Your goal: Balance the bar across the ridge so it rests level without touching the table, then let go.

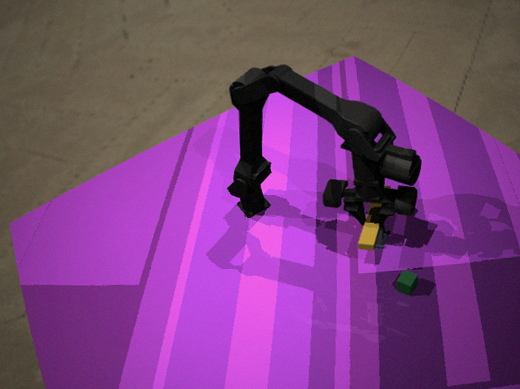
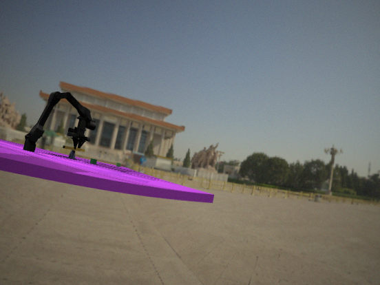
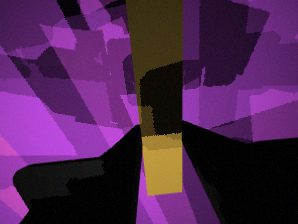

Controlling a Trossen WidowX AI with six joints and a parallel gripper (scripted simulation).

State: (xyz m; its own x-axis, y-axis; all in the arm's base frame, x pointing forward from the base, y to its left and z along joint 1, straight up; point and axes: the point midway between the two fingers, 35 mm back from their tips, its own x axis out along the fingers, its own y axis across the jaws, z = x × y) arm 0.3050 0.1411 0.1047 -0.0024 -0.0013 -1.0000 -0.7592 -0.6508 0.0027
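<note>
My gripper tip is now 20 mm past the yellow bar and 20 mm to the right of it. From my gripper tip the other things lie so: small green cube (130 mm ahead, 10 mm to the right, 50 mm below).
</note>
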